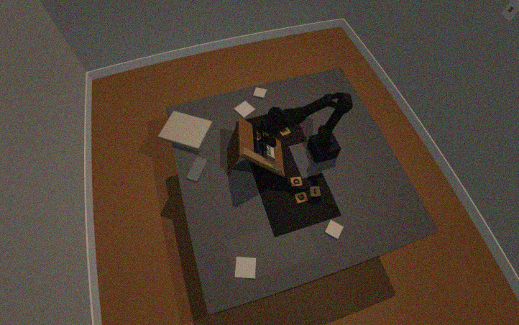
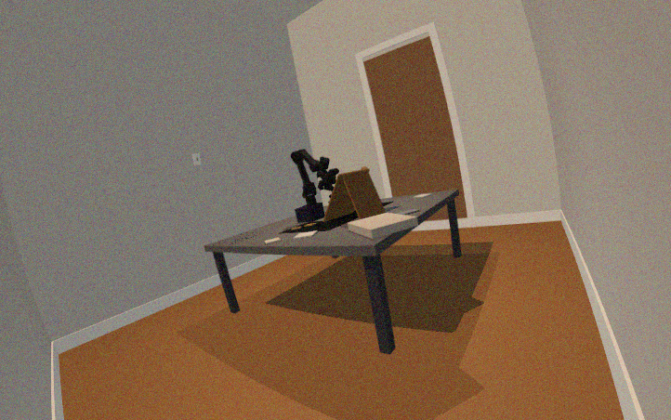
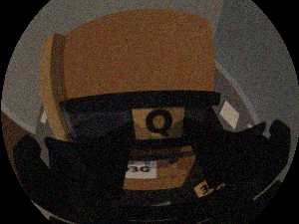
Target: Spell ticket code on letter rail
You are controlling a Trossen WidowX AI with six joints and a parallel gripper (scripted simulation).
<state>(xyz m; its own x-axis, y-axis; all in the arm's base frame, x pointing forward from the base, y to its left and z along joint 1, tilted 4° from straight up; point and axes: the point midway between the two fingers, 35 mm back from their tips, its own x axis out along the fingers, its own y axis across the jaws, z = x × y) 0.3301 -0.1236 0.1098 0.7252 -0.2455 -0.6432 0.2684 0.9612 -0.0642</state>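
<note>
Now: gripper tip 50 mm past the white ticket, 60 mm to the right of it and 80 mm above it. Round my gripper tip: black mat: 150 mm behind, 130 mm to the left, 170 mm below; grey slab: 370 mm ahead, 10 mm to the right, 170 mm below; letter tile: 260 mm behind, 160 mm to the right, 170 mm below.
</note>
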